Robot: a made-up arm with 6 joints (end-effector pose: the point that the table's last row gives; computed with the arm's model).
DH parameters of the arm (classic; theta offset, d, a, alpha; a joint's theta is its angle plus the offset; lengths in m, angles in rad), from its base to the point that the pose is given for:
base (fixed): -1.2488 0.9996 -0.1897 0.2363
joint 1: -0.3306 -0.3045 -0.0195 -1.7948
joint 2: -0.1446 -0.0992 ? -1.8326
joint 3: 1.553 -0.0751 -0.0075 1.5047
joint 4: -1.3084 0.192 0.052 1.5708
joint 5: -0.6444 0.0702 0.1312 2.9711
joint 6: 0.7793 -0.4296 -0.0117 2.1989
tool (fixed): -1.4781 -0.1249 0 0
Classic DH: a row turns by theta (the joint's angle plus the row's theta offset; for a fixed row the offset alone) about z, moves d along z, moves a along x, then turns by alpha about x.
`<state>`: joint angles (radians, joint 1 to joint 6).
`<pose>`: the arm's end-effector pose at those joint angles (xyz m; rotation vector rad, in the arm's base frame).
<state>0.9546 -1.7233 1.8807 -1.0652 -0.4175 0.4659</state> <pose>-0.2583 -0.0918 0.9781 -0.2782 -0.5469 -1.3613</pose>
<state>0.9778 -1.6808 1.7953 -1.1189 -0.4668 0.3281</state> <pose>-0.1945 -0.0919 0.9980 -0.3236 -0.4761 -1.2581</pose>
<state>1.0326 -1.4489 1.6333 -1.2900 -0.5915 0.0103</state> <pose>-0.0080 -0.1277 0.9671 -0.3466 -0.1113 -1.0122</pose>
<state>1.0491 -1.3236 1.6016 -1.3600 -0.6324 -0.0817</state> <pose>0.0523 -0.1483 0.9189 -0.3200 0.0735 -0.9361</pose>
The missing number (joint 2, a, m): -0.0642
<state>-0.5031 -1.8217 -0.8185 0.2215 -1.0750 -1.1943</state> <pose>0.2801 0.1999 0.3335 -0.8576 1.3718 0.1153</pose>
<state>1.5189 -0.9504 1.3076 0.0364 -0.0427 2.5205</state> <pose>-0.3878 0.1745 1.1214 -1.2709 -0.7044 -2.3350</pose>
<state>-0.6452 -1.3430 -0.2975 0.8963 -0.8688 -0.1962</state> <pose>0.4221 0.4079 0.8375 -1.4469 0.1172 -0.2250</pose>
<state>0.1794 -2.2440 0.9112 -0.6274 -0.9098 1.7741</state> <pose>0.0720 0.5352 0.9234 0.9599 0.0037 1.5237</pose>
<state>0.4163 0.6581 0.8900 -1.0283 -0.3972 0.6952</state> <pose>0.0710 -0.0046 0.3873 -0.4377 1.7951 0.0902</pose>
